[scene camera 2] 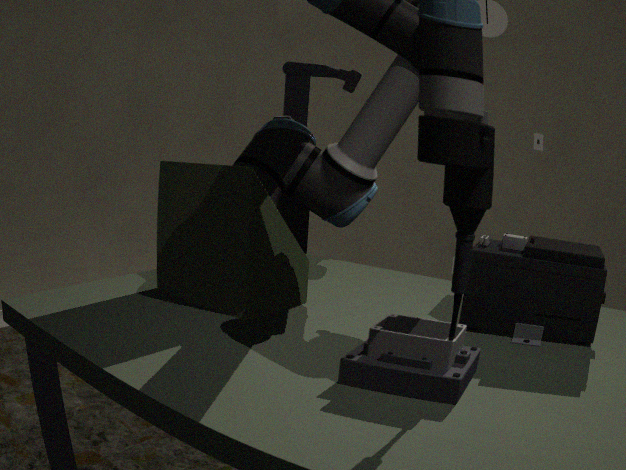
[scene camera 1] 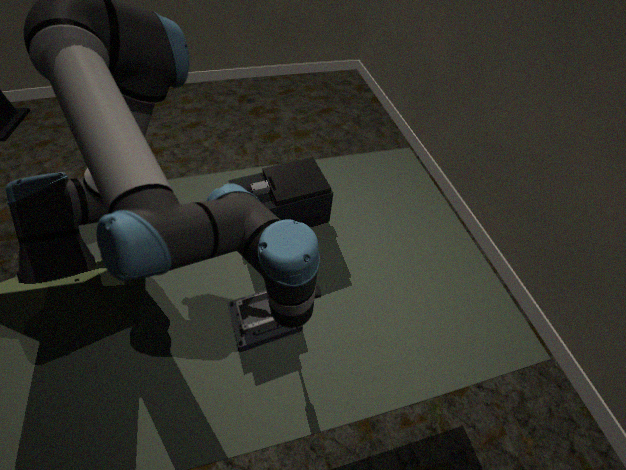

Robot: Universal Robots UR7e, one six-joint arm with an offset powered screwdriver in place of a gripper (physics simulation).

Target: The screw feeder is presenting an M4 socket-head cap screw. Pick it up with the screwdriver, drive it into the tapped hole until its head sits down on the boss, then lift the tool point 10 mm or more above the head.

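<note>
The screwdriver (scene camera 2: 451, 337) points straight down in the scene camera 2 view, its thin bit tip at the rim of the light grey housing (scene camera 2: 404, 346) (scene camera 1: 257, 322), by the right corner. The housing sits on a dark base plate (scene camera 2: 394, 376) (scene camera 1: 262, 341). No screw can be made out at the tip, and the boss and tapped hole are too small and dark to tell. In the scene camera 1 view the wrist (scene camera 1: 289, 252) hides the tool and part of the housing. The black screw feeder (scene camera 2: 535, 298) (scene camera 1: 303, 209) stands behind and to the right of the housing in the scene camera 2 view.
A dark green angled panel (scene camera 2: 202, 232) stands on the table (scene camera 2: 353, 273) (scene camera 1: 404, 283) near the arm base. A dark post with a bent arm (scene camera 2: 296, 96) rises behind it. A small light bracket (scene camera 2: 527, 332) is at the feeder's foot. Arm shadows cross the table.
</note>
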